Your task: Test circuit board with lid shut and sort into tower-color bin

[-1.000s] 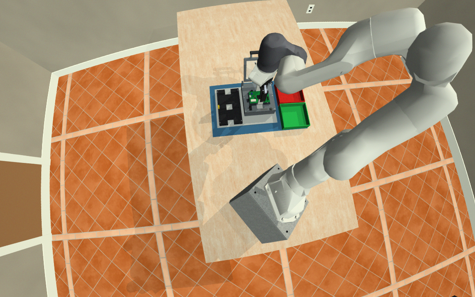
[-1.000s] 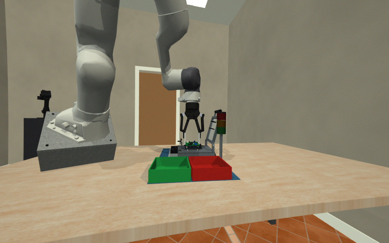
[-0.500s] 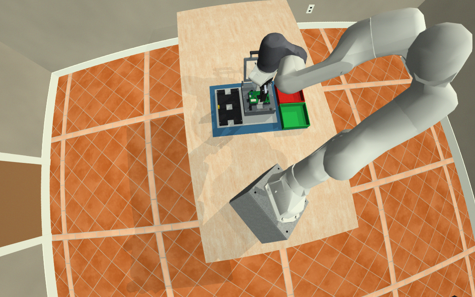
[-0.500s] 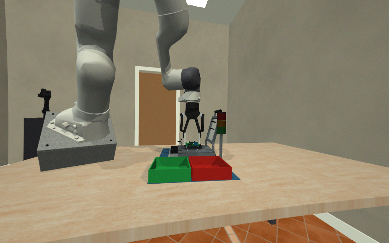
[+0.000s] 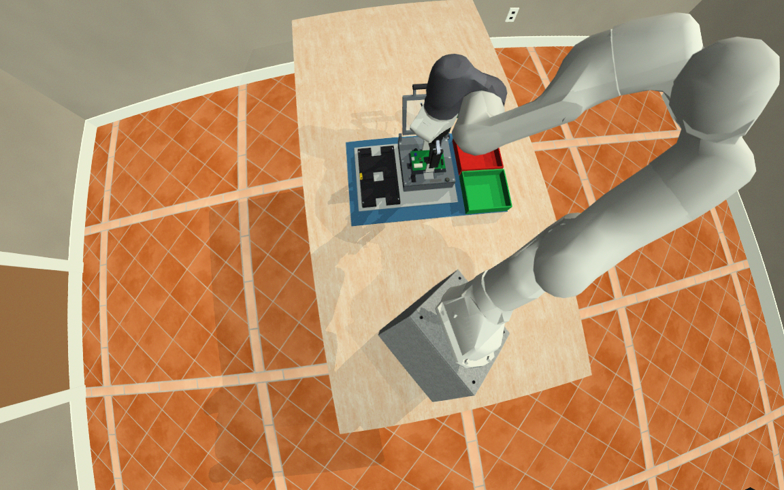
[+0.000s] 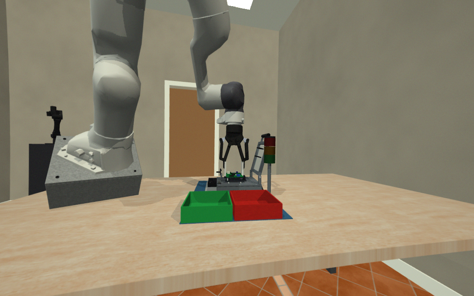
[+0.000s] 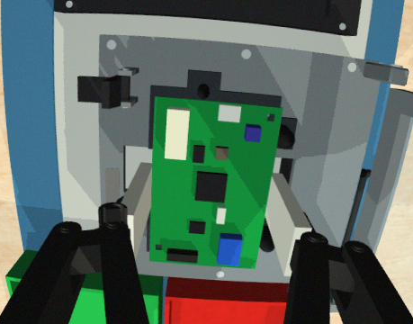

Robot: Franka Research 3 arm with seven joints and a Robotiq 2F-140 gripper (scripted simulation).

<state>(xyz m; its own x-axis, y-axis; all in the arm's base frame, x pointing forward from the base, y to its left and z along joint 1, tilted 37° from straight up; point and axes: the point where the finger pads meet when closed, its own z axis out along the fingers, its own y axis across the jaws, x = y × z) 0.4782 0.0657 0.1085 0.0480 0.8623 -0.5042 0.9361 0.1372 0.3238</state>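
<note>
Now: the green circuit board 20 mm below my hand. Also, from my hand: latch hook: 60 mm behind, 60 mm to the left, 20 mm below; tester plate: 10 mm to the left, 40 mm below; tester lid: 120 mm ahead, 10 mm to the right, 70 mm above.
</note>
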